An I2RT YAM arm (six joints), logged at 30 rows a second.
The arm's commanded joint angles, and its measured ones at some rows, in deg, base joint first. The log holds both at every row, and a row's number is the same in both.
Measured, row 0:
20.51, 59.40, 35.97, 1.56, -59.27, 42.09
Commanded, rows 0 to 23:
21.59, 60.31, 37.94, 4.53, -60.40, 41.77
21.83, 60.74, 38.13, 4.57, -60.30, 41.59
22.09, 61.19, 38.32, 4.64, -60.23, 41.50
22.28, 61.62, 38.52, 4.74, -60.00, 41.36
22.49, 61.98, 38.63, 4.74, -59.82, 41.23
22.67, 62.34, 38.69, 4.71, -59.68, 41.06
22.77, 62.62, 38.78, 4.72, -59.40, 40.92
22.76, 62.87, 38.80, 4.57, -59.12, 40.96
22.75, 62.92, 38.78, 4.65, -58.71, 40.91
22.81, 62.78, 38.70, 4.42, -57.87, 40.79
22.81, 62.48, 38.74, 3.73, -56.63, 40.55
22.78, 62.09, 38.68, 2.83, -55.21, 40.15
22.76, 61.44, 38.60, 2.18, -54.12, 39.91
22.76, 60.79, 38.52, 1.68, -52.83, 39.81
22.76, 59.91, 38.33, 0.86, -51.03, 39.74
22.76, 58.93, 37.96, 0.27, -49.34, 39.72
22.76, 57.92, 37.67, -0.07, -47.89, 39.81
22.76, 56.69, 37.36, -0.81, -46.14, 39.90
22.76, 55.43, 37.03, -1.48, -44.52, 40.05
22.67, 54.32, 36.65, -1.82, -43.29, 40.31
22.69, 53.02, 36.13, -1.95, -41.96, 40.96
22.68, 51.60, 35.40, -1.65, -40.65, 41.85
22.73, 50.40, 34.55, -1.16, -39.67, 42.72
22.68, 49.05, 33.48, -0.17, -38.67, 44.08
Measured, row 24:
22.50, 51.96, 35.75, -0.67, -44.12, 42.04
